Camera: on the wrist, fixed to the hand. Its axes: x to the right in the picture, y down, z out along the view.
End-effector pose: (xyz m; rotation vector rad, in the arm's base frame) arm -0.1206 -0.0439 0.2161 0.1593 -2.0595 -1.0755
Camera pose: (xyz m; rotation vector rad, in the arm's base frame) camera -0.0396 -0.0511 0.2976 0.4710 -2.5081 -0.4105
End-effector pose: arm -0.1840 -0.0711 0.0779 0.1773 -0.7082 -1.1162
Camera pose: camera -0.0756 -0.0526 0.0437 0.6732 -1.2118 -0.9222
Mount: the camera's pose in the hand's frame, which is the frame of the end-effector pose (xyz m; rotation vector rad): -0.0039 0.0746 -0.0876 0.6602 -0.1648 -0.0560
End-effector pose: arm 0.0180 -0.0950 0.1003 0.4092 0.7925 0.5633
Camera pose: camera -0.0743 -0.0275 0.0869 1.0231 0.8160 0.1967
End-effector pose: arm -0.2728 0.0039 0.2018 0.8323 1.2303 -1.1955
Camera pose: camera -0.2219 0.1047 0.1793 1.1502 0.7222 -1.7158
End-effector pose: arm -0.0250 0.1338 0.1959 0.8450 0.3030 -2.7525
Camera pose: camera 0.0456 0.0871 0.1178 0.7318 -0.6564 -2.9743
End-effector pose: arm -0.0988 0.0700 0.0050 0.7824 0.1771 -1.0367
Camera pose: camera -0.0201 0.1504 -0.0192 1.2822 -0.3044 -1.2220
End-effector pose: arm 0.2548 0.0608 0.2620 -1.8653 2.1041 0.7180
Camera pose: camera 0.1949 0.0247 0.3534 -1.4338 1.8622 0.1191
